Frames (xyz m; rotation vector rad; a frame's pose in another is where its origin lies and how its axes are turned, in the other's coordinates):
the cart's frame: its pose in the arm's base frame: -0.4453 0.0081 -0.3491 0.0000 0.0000 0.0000
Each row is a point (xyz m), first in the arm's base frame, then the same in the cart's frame.
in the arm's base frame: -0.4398 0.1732 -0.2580
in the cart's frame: 0.0055 0.1651 0.0911
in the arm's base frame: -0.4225 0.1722 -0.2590
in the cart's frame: 0.0228 0.1641 0.0901
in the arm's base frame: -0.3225 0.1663 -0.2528
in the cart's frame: 0.1228 0.1582 0.0963
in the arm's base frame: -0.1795 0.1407 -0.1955
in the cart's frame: 0.2658 0.1326 0.1536
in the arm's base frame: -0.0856 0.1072 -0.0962
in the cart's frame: 0.3597 0.0991 0.2529
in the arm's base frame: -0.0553 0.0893 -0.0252
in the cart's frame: 0.3900 0.0812 0.3239
